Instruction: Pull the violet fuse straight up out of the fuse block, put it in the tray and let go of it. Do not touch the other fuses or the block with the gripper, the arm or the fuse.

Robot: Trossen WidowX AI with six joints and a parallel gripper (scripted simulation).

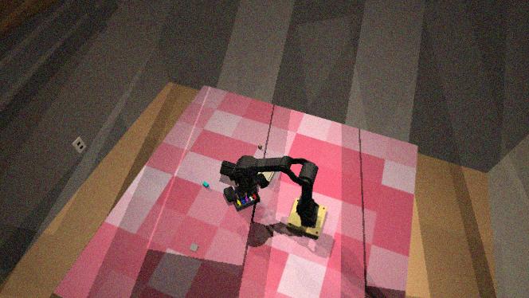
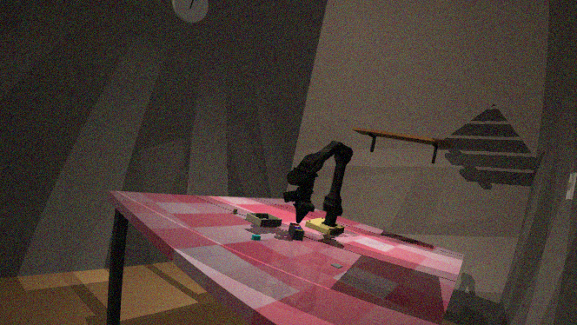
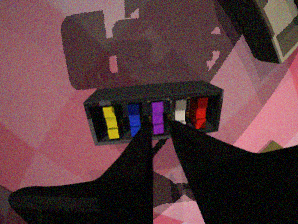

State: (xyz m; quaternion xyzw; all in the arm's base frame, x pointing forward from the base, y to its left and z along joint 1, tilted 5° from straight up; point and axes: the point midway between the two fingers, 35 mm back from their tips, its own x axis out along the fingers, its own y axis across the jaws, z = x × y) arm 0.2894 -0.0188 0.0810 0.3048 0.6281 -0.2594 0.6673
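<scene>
The violet fuse lies 3 cm below my gripper tip. Round my gripper tip: blue fuse (1 cm ahead, 1 cm to the left, 3 cm below); then yellow fuse (3 cm ahead, 3 cm to the left, 3 cm below); then white fuse (2 cm behind, 1 cm to the right, 3 cm below).
</scene>
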